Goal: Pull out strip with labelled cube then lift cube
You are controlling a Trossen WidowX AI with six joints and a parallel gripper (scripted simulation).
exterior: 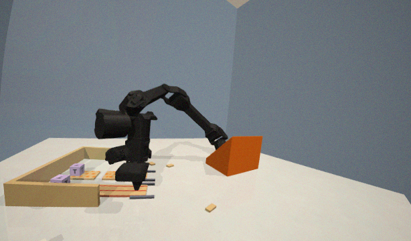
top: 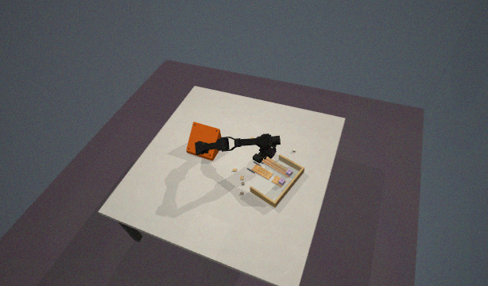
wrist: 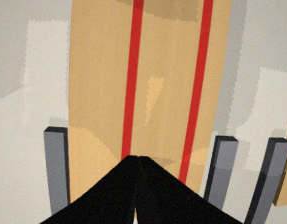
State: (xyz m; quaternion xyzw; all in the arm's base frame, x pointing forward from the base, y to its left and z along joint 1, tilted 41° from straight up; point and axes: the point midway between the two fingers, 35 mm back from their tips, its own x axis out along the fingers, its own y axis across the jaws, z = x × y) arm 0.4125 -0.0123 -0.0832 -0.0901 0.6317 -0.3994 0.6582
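Now: gripper tip 90 mm short of the striped strip and 40 mm to the left of it.
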